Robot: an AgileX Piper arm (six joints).
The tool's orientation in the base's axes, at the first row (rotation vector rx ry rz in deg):
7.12, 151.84, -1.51
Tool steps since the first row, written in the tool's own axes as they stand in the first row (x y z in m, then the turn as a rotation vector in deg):
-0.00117, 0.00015, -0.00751, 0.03, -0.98, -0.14
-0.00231, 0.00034, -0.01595, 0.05, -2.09, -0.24
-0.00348, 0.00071, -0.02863, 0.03, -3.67, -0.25
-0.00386, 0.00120, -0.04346, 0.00, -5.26, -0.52
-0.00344, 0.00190, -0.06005, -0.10, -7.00, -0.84
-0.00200, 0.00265, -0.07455, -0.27, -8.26, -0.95
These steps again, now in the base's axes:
-0.00247, 0.00036, 0.00718, -0.18, -0.97, 0.11
-0.00540, 0.00079, 0.01517, -0.35, -2.07, 0.18
-0.01027, 0.00158, 0.02691, -0.48, -3.64, 0.19
-0.01683, 0.00264, 0.04019, -0.73, -5.22, 0.44
-0.02489, 0.00405, 0.05464, -0.95, -6.94, 0.77
-0.03287, 0.00550, 0.06677, -0.97, -8.21, 0.94

